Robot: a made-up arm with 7 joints. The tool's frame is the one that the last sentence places.
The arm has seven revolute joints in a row. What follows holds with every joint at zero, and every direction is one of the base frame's.
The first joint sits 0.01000 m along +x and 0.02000 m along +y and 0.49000 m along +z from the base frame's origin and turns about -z.
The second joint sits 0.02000 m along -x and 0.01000 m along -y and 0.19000 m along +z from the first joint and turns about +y.
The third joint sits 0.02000 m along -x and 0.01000 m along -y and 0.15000 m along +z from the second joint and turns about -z.
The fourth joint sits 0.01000 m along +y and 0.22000 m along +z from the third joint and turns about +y.
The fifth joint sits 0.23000 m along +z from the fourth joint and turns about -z.
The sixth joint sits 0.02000 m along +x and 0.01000 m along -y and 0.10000 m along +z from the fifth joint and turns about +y.
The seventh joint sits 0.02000 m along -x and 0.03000 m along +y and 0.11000 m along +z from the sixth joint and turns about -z.
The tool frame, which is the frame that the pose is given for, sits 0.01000 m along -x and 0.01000 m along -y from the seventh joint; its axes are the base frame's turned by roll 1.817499, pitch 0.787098 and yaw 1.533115 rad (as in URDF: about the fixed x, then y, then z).
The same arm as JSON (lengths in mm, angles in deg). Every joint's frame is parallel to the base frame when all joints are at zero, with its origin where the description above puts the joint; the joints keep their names.
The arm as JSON. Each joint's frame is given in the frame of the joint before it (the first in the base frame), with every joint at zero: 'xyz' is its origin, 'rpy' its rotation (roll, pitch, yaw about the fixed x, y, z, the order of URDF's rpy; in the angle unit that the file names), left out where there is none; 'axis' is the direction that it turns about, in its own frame. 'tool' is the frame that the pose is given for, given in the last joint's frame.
{"units": {"length": "mm", "angle": "deg"}, "joints": [
  {"name": "joint 1", "type": "revolute", "origin": {"xyz": [10.0, 20.0, 490.0]}, "axis": [0.0, 0.0, -1.0]},
  {"name": "joint 2", "type": "revolute", "origin": {"xyz": [-20.0, -10.0, 190.0]}, "axis": [0.0, 1.0, 0.0]},
  {"name": "joint 3", "type": "revolute", "origin": {"xyz": [-20.0, -10.0, 150.0]}, "axis": [0.0, 0.0, -1.0]},
  {"name": "joint 4", "type": "revolute", "origin": {"xyz": [0.0, 10.0, 220.0]}, "axis": [0.0, 1.0, 0.0]},
  {"name": "joint 5", "type": "revolute", "origin": {"xyz": [0.0, 0.0, 230.0]}, "axis": [0.0, 0.0, -1.0]},
  {"name": "joint 6", "type": "revolute", "origin": {"xyz": [20.0, -10.0, 100.0]}, "axis": [0.0, 1.0, 0.0]},
  {"name": "joint 7", "type": "revolute", "origin": {"xyz": [-20.0, 30.0, 110.0]}, "axis": [0.0, 0.0, -1.0]}
], "tool": {"origin": {"xyz": [-10.0, -10.0, 0.0], "rpy": [104.14, 45.1, 87.84]}}}

